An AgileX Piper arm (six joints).
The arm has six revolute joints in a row. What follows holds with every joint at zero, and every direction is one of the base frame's.
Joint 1 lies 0.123 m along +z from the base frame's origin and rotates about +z.
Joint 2 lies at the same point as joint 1 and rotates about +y.
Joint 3 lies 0.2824 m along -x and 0.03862 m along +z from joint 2 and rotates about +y.
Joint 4 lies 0.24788 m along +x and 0.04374 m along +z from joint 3 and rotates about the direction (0.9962, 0, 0.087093).
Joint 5 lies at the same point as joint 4 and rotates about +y.
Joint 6 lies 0.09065 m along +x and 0.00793 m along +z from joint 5 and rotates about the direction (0.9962, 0, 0.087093).
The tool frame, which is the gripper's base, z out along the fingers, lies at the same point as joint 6; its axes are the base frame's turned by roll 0, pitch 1.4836 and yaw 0 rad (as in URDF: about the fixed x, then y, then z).
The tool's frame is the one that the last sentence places.
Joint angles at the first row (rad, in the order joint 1, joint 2, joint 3, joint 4, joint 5, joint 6):
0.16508, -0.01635, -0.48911, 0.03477, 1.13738, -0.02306
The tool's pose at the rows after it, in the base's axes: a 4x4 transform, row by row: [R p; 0 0 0 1], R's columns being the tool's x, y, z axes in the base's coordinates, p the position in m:
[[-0.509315, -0.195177, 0.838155, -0.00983], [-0.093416, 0.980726, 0.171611, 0.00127], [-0.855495, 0.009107, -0.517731, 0.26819], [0, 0, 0, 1]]
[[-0.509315, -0.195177, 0.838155, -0.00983], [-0.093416, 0.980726, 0.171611, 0.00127], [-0.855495, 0.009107, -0.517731, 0.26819], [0, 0, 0, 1]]
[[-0.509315, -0.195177, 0.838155, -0.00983], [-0.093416, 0.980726, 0.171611, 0.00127], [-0.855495, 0.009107, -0.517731, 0.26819], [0, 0, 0, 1]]
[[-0.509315, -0.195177, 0.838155, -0.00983], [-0.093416, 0.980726, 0.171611, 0.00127], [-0.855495, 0.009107, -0.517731, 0.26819], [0, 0, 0, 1]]
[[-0.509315, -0.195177, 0.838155, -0.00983], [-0.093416, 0.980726, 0.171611, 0.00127], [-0.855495, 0.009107, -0.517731, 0.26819], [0, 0, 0, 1]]
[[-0.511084, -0.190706, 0.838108, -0.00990], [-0.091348, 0.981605, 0.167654, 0.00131], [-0.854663, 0.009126, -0.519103, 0.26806], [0, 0, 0, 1]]
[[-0.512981, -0.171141, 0.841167, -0.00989], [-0.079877, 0.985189, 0.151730, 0.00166], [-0.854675, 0.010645, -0.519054, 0.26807], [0, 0, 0, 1]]
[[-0.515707, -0.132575, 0.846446, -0.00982], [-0.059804, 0.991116, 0.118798, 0.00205], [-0.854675, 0.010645, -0.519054, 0.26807], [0, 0, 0, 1]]
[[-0.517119, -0.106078, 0.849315, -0.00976], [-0.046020, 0.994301, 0.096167, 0.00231], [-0.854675, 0.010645, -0.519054, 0.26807], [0, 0, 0, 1]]
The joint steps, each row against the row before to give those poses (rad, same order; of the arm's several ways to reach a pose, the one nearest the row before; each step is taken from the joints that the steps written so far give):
0.00002, 0.00001, -0.00001, -0.00003, 0.00000, 0.00002
0.00000, 0.00000, 0.00000, 0.00000, 0.00000, 0.00000
0.00000, 0.00000, 0.00000, 0.00000, 0.00000, 0.00000
0.00000, 0.00000, 0.00000, 0.00000, 0.00000, 0.00000
0.00000, 0.00000, 0.00000, 0.00000, 0.00000, 0.00000
-0.00464, -0.00001, 0.00002, 0.00005, 0.00160, -0.00005
-0.02084, 0.00003, -0.00001, 0.00176, -0.00002, 0.00007
-0.03909, -0.00001, -0.00001, 0.00006, 0.00002, -0.00006
-0.02667, 0.00001, 0.00001, -0.00001, -0.00001, 0.00002

